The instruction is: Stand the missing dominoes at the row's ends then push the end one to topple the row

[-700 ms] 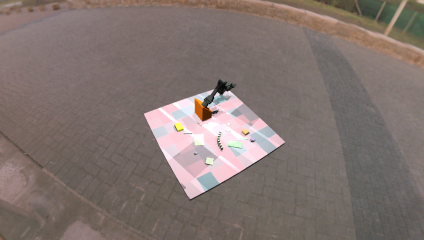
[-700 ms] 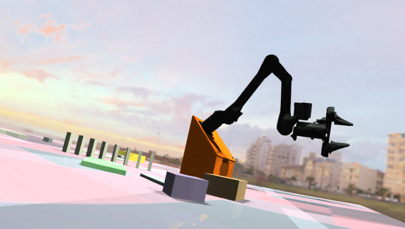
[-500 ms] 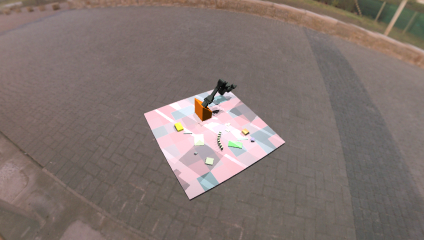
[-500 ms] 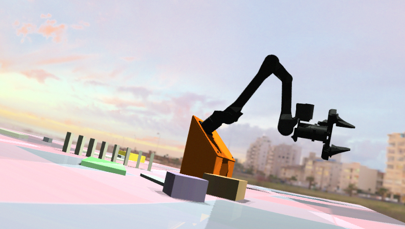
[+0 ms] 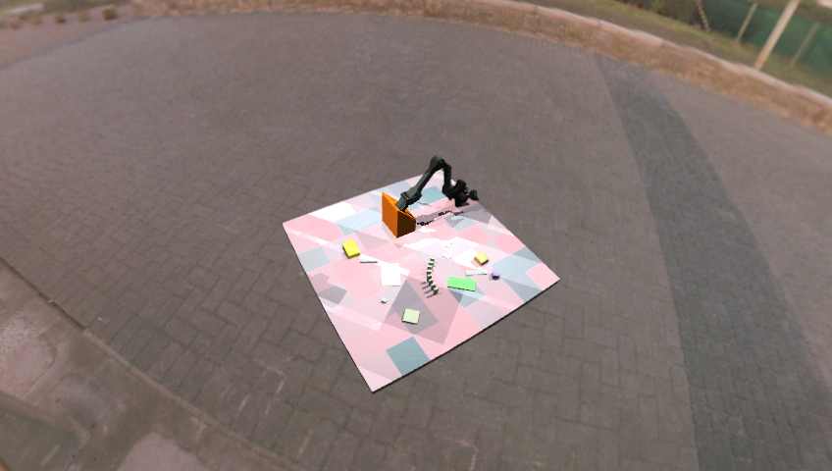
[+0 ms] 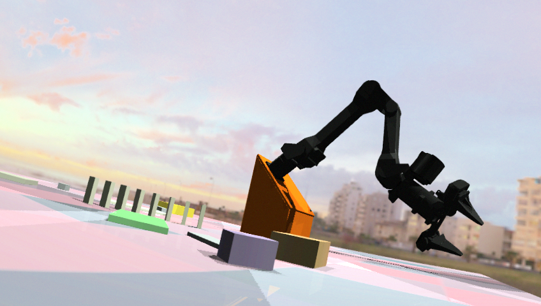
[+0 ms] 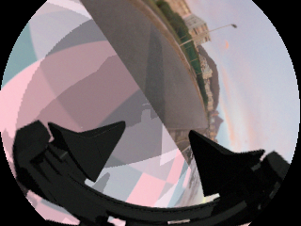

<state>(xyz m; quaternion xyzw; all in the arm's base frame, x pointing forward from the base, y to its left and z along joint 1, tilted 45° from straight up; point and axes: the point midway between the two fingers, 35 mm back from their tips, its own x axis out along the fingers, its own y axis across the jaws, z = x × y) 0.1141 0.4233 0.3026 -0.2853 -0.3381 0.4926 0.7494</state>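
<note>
Right now the tan block is 37 cm ahead of my gripper tip, 27 cm to the right of it and 7 cm below it. Round my gripper tip: yellow block: 13 cm behind, 88 cm to the right, 7 cm below; then green slab: 44 cm ahead, 49 cm to the right, 8 cm below; then purple block: 51 cm ahead, 28 cm to the right, 7 cm below.
</note>
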